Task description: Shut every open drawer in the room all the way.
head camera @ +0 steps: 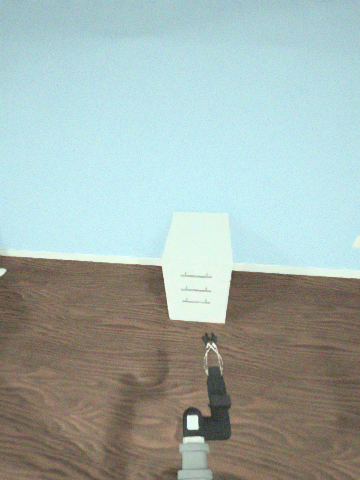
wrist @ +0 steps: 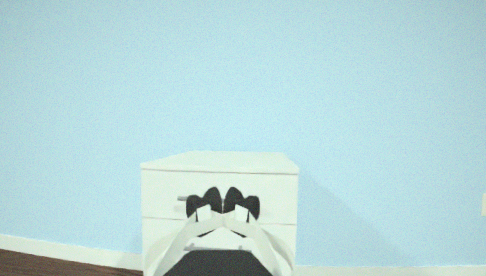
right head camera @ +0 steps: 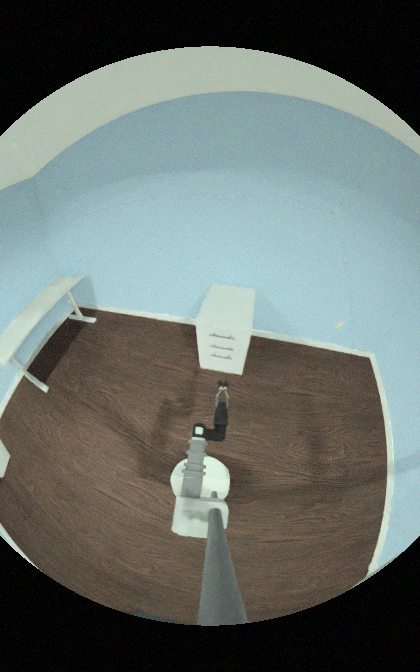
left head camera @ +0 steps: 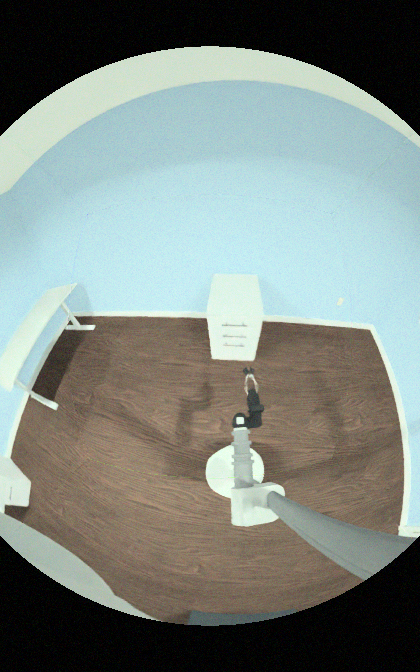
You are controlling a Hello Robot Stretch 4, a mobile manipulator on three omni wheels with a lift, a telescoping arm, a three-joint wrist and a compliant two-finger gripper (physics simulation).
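Places are measured from the robot's base along level axes (x right, y up, z back), in millimetres.
Where they show: gripper, fingertip midpoint: (head camera: 209, 332) (wrist: 223, 202).
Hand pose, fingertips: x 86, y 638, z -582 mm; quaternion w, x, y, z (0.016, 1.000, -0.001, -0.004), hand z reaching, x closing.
After its pixels a point has its place.
A white drawer cabinet (head camera: 200, 240) @[z -1232, x 101, y 617 mm] (left head camera: 235, 295) (right head camera: 227, 307) (wrist: 160, 187) @[z -1042, x -91, y 555 mm] stands against the blue wall. Its three drawer fronts have grey bar handles and look flush with each other. My gripper (head camera: 210, 337) @[z -582, x 86, y 638 mm] (left head camera: 248, 371) (right head camera: 223, 384) (wrist: 223, 202) @[z -582, x 86, y 638 mm] is shut and empty, its dark fingertips side by side. It is held in front of the cabinet, apart from it, and covers part of the upper handle in the wrist view. A second white cabinet (left head camera: 17, 487) (right head camera: 3, 459) shows partly at the left edge; whether any of its drawers is open cannot be told.
A white table (left head camera: 37, 325) (right head camera: 42, 310) stands against the left wall. My round white base (left head camera: 217, 472) (right head camera: 220, 470) is on the brown wood floor (left head camera: 125, 425) (right head camera: 115, 425). A pale object (left head camera: 55, 555) lies along the lower left of the left head view.
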